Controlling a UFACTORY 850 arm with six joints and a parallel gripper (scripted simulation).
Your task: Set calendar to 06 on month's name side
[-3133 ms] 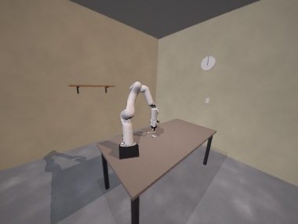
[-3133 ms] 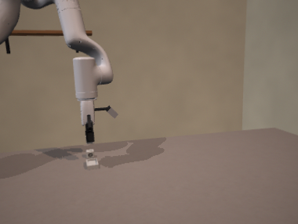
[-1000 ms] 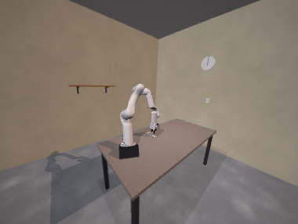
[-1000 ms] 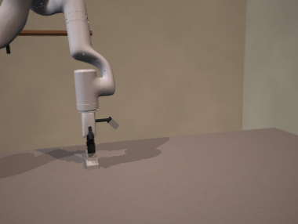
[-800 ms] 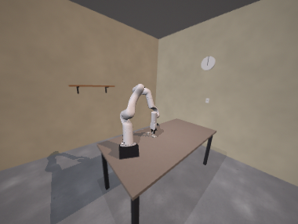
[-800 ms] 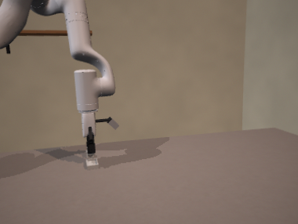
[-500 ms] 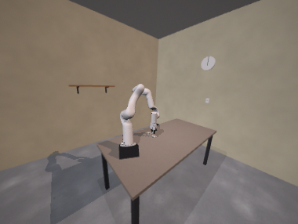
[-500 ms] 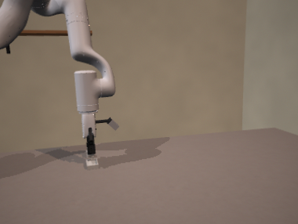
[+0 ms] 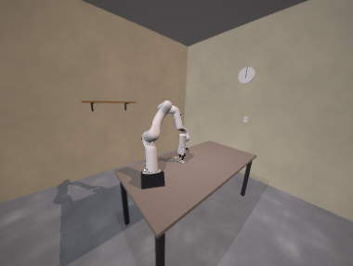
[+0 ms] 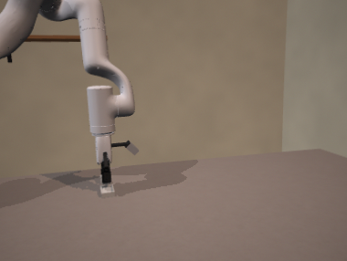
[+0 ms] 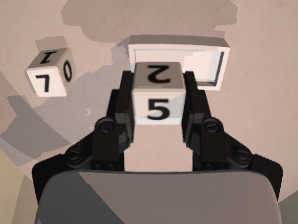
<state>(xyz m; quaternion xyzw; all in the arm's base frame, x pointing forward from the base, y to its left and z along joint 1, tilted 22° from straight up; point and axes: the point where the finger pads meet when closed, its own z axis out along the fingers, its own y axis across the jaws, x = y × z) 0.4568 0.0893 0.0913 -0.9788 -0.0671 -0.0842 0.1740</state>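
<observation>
Right now the white calendar tray is 2 cm to the right of my hand and 5 cm below it. Round my hand: white number cube 1 cm below.
</observation>
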